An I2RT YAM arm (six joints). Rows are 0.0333 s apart.
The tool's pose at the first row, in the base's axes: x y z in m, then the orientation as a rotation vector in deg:
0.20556, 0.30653, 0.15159, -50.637, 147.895, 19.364
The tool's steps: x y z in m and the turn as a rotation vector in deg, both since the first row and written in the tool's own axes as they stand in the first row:
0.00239, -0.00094, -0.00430, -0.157, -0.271, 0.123
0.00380, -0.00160, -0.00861, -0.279, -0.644, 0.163
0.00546, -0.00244, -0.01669, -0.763, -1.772, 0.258
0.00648, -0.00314, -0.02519, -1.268, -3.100, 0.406
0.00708, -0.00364, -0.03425, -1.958, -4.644, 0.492
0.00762, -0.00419, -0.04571, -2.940, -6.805, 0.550
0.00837, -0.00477, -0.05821, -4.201, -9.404, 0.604
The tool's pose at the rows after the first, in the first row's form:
0.20320, 0.30305, 0.15431, -50.431, 147.720, 19.703
0.20137, 0.30030, 0.15748, -50.278, 147.405, 20.007
0.19841, 0.29597, 0.16391, -49.888, 146.441, 21.065
0.19570, 0.29196, 0.17100, -49.359, 145.315, 22.223
0.19302, 0.28812, 0.17880, -48.884, 143.956, 23.661
0.18973, 0.28346, 0.18877, -48.295, 142.003, 25.644
0.18601, 0.27830, 0.19957, -47.620, 139.618, 28.076

